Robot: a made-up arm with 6 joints.
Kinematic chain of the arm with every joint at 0, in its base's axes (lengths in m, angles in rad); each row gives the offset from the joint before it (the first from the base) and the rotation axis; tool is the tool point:
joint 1: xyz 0 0 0.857 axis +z
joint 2: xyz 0.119 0 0 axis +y
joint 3: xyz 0 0 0.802 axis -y
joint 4: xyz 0 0 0.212 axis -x
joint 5: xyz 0.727 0 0 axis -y
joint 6: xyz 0.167 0 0 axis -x
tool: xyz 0 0 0
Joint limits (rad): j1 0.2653..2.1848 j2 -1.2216..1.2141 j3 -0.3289..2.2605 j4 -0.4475..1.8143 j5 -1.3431..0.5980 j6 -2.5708..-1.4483
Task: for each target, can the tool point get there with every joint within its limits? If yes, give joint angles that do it. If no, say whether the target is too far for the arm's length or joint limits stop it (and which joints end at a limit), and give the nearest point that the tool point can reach.
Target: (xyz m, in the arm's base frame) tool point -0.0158 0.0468 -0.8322
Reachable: no: joint limits stop it (at a limit: joint 2, joint 3) | nearest point -0.3183 0.9427 0.2886 | short by 1.466 m
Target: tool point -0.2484 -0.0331 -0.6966
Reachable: no: joint limits stop it (at a limit: joint 1, joint 2, joint 3) | nearest point -0.5923 0.7975 0.2926 | short by 1.337 m
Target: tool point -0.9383 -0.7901 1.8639
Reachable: yes | joints 0.6939 -0.7919 1.6645 0.1123 -0.4025 -1.6719
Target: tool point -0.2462 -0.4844 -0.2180
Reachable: no: joint limits stop it (at a limit: joint 2, joint 3, joint 5) | nearest point -0.6107 -1.2015 0.5541 | short by 1.115 m
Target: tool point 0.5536 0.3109 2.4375
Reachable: yes | joints 0.5518 0.2649 1.3475 0.2414 -0.6923 -2.2385
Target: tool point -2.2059 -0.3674 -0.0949
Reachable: no: too far | nearest point -1.3368 -0.3327 0.5859 | short by 1.105 m
